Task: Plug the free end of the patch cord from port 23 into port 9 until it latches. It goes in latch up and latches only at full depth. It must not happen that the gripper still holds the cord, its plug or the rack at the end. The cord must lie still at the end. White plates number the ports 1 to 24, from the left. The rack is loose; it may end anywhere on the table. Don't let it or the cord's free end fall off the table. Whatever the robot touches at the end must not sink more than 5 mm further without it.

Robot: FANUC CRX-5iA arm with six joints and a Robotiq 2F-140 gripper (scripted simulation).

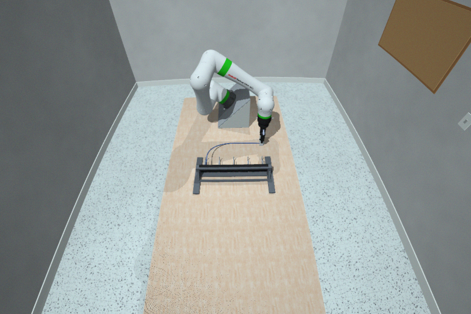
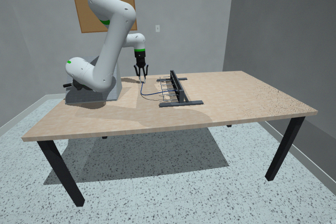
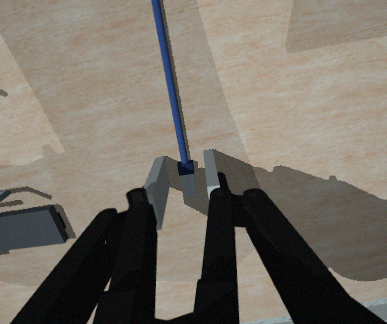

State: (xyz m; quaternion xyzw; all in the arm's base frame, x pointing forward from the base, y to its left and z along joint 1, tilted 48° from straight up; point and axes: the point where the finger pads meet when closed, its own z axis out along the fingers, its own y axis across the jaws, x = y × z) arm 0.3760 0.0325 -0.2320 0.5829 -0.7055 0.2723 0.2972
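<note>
The free end lies 3 cm below my hand and 1 cm to the left of it.
</note>
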